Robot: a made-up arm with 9 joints.
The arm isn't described. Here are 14 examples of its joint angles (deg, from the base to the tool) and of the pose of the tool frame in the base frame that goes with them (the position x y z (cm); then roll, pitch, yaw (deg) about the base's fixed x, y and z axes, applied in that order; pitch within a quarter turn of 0, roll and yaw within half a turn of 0).
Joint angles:
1: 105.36 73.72 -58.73 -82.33 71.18 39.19 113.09 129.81 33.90
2: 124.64 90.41 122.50 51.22 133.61 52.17 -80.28 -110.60 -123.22
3: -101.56 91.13 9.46 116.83 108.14 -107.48 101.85 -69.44 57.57
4: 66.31 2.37 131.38 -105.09 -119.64 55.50 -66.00 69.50 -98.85
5: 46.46 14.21 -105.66 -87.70 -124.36 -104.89 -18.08 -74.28 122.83
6: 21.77 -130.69 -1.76 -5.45 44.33 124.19 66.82 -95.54 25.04
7: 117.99 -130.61 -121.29 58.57 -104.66 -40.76 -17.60 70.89 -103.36
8: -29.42 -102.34 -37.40 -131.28 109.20 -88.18 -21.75 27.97 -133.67
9: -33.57 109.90 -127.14 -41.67 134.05 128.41 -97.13 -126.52 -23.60
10: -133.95 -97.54 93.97 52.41 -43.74 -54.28 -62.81 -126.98 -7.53
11: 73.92 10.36 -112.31 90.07 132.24 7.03 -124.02 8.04 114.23
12: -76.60 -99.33 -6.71 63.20 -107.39 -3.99 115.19 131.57 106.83
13: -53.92 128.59 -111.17 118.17 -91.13 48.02 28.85 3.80 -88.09
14: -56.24 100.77 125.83 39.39 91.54 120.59 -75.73 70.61 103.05
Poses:
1: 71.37 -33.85 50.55 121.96 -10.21 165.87
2: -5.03 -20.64 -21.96 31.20 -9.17 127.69
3: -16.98 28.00 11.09 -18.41 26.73 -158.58
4: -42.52 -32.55 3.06 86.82 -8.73 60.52
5: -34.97 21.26 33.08 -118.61 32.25 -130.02
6: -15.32 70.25 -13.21 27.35 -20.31 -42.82
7: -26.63 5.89 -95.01 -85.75 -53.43 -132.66
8: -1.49 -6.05 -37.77 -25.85 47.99 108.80
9: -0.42 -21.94 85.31 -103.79 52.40 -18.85
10: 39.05 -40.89 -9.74 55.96 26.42 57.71
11: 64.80 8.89 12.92 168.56 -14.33 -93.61
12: 58.65 -65.95 -69.15 -1.65 -8.87 137.04
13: 48.02 36.20 -37.05 4.76 -7.45 -0.12
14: -28.24 -0.78 40.28 -160.93 -36.01 65.85
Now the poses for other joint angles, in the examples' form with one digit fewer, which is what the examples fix.
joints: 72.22 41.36 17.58 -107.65 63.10 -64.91 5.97 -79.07 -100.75
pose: 64.2 30.9 34.6 -61.2 -52.0 159.2
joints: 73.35 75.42 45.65 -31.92 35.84 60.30 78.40 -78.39 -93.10
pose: 8.2 -36.0 74.3 -99.2 25.1 -90.1
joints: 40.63 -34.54 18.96 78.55 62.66 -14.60 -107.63 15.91 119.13
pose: -6.8 -20.6 -29.0 -9.6 -49.0 -29.4
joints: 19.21 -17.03 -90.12 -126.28 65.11 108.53 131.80 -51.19 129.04
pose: -8.7 -42.3 -53.0 -16.9 24.8 8.4
